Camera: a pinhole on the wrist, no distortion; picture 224 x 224 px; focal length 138.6 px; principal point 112.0 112.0 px. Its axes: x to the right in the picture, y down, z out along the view. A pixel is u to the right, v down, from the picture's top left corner.
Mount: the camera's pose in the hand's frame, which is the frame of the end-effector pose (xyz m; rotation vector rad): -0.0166 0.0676 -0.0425 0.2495 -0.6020 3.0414
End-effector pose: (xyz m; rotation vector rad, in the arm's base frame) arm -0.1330 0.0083 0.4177 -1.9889 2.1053 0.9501
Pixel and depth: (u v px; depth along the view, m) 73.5 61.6 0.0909
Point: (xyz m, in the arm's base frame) -0.2122 0.0085 0.3907
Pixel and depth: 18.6 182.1 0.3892
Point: 0.0017 -0.1355 0.0281
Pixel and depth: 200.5 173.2 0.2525
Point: -0.0484 0.2242 0.2990
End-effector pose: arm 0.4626 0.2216 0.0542 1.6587 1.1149 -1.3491
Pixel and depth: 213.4 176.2 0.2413
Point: 0.2713 0.0902 0.1786
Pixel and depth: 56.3 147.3 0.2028
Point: 0.3768 0.1596 -0.0574
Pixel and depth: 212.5 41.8 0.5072
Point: 0.3337 -0.3971 0.2219
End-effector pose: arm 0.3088 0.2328 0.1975 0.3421 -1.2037 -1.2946
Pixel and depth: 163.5 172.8 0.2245
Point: 0.1488 0.3149 0.1351
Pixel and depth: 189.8 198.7 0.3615
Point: -0.0035 0.3893 -0.0084
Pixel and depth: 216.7 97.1 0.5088
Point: -0.0878 0.6832 0.1916
